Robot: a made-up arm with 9 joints.
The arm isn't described. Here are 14 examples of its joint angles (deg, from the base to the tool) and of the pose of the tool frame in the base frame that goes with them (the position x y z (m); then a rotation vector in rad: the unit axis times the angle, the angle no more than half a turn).
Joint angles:
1: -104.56 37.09 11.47 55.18 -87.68 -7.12 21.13 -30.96 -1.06
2: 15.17 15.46 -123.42 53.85 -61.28 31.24 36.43 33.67 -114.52
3: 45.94 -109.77 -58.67 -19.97 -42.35 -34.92 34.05 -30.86 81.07
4: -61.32 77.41 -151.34 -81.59 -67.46 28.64 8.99 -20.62 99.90
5: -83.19 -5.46 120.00 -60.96 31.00 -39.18 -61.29 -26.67 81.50
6: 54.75 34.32 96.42 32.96 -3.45 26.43 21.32 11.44 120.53
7: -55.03 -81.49 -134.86 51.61 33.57 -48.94 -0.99 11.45 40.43
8: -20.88 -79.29 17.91 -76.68 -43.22 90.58 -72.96 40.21 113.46
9: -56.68 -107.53 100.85 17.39 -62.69 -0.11 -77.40 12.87 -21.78
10: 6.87 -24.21 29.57 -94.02 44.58 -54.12 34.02 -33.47 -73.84
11: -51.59 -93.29 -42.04 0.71 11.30 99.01 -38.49 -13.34 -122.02
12: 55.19 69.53 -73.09 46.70 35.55 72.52 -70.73 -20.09 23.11
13: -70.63 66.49 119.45 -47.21 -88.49 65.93 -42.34 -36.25 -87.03
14: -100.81 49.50 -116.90 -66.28 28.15 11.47 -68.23 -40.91 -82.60
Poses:
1: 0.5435 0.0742 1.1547 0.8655 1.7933 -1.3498
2: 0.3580 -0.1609 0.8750 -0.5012 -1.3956 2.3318
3: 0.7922 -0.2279 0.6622 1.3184 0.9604 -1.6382
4: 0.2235 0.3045 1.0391 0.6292 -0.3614 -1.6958
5: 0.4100 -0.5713 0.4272 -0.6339 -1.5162 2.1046
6: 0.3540 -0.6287 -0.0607 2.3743 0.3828 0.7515
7: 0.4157 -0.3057 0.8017 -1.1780 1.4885 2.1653
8: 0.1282 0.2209 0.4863 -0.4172 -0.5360 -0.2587
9: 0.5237 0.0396 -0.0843 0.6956 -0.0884 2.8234
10: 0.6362 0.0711 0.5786 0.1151 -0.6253 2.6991
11: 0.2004 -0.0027 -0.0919 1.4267 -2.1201 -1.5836
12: -0.2112 -0.0666 0.6731 2.1282 0.7033 0.5907
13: 0.6475 -0.2753 0.4795 0.1242 -1.5574 1.5490
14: 0.3201 -0.2941 1.0359 -0.5353 0.8274 1.0592
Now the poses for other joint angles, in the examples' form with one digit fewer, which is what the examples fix.
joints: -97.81 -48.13 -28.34 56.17 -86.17 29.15 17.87 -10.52 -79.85
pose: -0.070 -0.597 0.959 -1.410 -0.956 1.137
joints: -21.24 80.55 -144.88 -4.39 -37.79 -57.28 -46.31 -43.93 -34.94
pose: 0.352 -0.417 0.569 0.170 -0.063 1.842
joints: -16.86 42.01 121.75 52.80 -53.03 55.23 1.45 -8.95 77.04
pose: 0.148 -0.529 -0.115 -0.775 -1.757 2.113
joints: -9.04 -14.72 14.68 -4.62 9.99 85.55 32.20 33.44 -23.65
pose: 0.241 -0.584 0.151 -0.461 -0.385 2.411
